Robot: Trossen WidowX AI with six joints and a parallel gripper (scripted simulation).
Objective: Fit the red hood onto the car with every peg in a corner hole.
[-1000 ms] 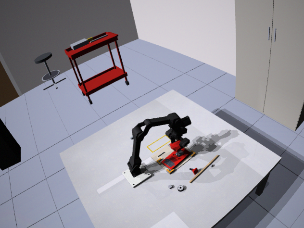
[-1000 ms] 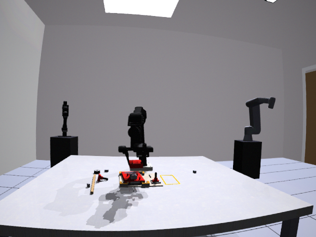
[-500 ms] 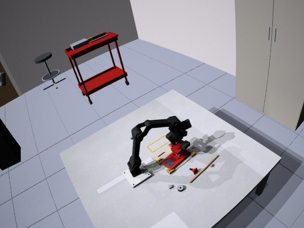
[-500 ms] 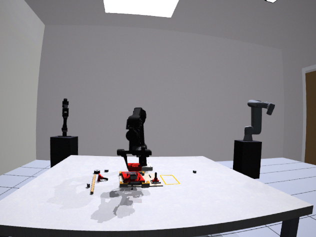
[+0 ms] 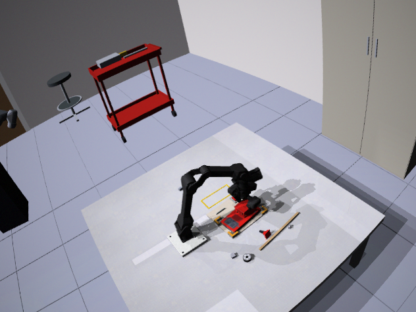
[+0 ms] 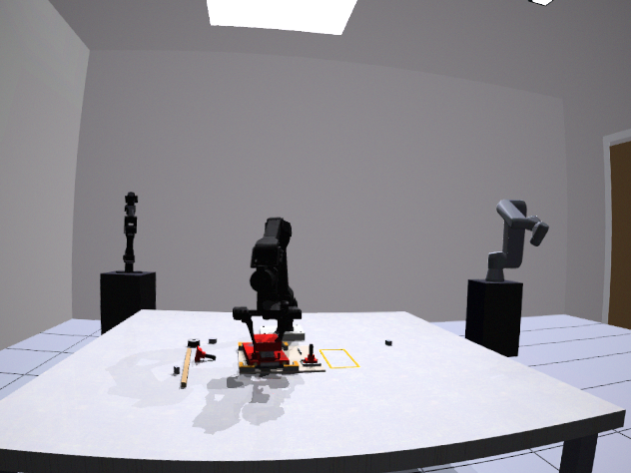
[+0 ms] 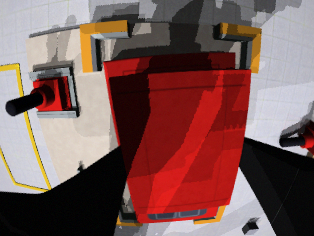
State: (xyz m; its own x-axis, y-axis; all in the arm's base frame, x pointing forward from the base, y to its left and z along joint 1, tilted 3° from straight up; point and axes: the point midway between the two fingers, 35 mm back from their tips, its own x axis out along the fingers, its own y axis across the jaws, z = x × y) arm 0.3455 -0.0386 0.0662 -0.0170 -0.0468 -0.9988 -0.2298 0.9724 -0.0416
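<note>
Now: the red hood 1 cm above my gripper tip. Also, from my gripper tip: jig: 3 cm behind, 2 cm to the left, 5 cm below; wooden stick: 7 cm ahead, 21 cm to the right, 5 cm below.
</note>
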